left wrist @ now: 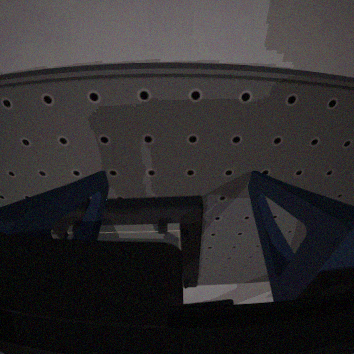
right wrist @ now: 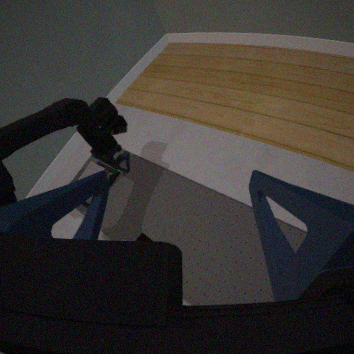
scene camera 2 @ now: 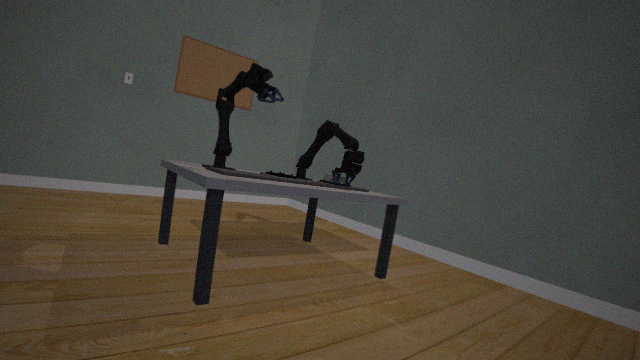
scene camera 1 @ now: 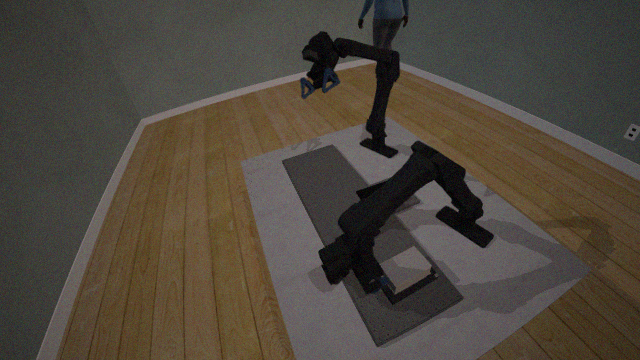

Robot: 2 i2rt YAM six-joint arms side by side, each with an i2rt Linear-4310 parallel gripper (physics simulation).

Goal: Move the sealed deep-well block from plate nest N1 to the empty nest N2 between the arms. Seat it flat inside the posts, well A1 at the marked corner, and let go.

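Places are measured from the left arm's base along level axes (x right, y down, z ahead), in metres.
Pixels of known places: left gripper, fingertip midpoint: (left wrist: 178, 178) (right wrist: 119, 166) (scene camera 2: 340, 185) (scene camera 1: 367, 278); right gripper, fingertip midpoint: (right wrist: 178, 178) (scene camera 2: 279, 101) (scene camera 1: 312, 95); left arm's base, link origin: (scene camera 1: 463, 226); right arm's base, link origin: (scene camera 1: 378, 148).
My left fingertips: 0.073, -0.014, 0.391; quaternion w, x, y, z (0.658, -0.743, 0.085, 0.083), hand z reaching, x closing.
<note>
For each thing: its top centre in the pictures, then the offset to it from my left fingertips, as dx, dy, dz. Level surfaces: height alone.
- sealed deep-well block, top centre: (scene camera 1: 405, 265) (right wrist: 86, 179) (scene camera 2: 336, 175) -0.062, -0.052, -0.089
- dark nest N2, top centre: (scene camera 1: 381, 191) (scene camera 2: 281, 172) +0.227, -0.020, -0.284
- grey perforated board, surface height: dy +0.001
The sealed deep-well block (scene camera 1: 407, 265) is pale and sits in the dark nest N1 (scene camera 1: 416, 291) (left wrist: 155, 211). My left gripper (scene camera 1: 384, 283) (scene camera 2: 343, 178) (left wrist: 178, 178) is open and low at the block's near side. In the left wrist view, the nest lies off-centre toward the left finger, with a gap to the right finger; part of the block shows behind the rim. The dark nest N2 (scene camera 1: 370, 190) is largely hidden behind my left arm. My right gripper (scene camera 1: 319, 86) (scene camera 2: 272, 95) (right wrist: 178, 178) is open and empty, high above the table. The A1 corner cannot be made out.
A grey perforated board (scene camera 1: 315, 182) (left wrist: 170, 120) (right wrist: 210, 240) lies under N1 on the pale table (scene camera 1: 275, 210) (scene camera 2: 300, 189). My left arm arches over the middle of the board. A person (scene camera 1: 390, 15) stands beyond the table.
</note>
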